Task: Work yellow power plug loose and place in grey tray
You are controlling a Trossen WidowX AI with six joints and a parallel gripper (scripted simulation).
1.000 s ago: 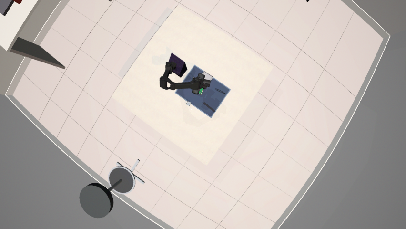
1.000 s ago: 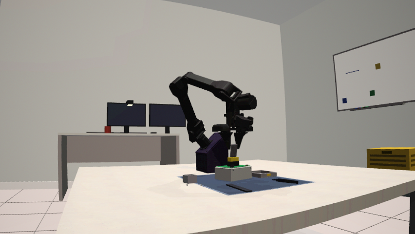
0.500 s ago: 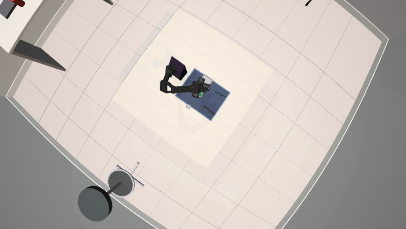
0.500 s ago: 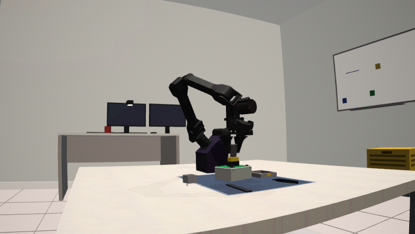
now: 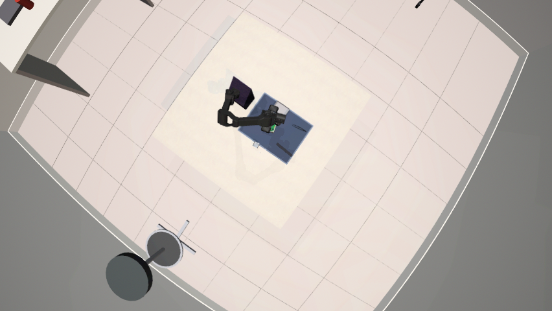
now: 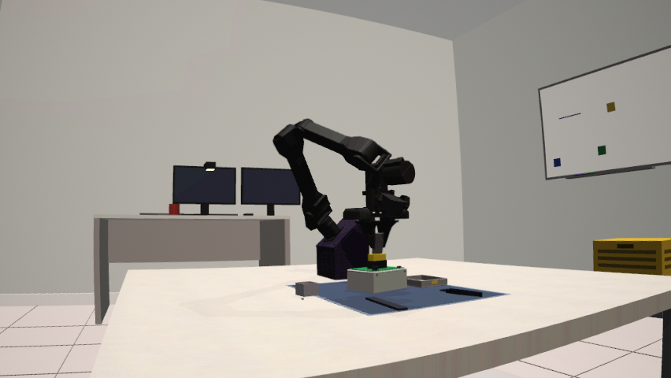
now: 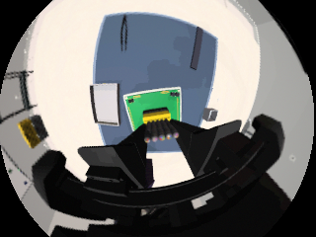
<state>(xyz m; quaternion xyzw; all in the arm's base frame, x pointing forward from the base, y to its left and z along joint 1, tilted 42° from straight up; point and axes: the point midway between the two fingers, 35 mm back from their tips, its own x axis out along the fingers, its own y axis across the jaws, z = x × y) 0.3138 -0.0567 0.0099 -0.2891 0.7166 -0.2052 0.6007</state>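
My gripper tip is now 2 cm above the yellow power plug. Round my gripper tip: grey tray (1 cm ahead, 14 cm to the left, 10 cm below); then blue mat (5 cm ahead, 1 cm to the right, 10 cm below).
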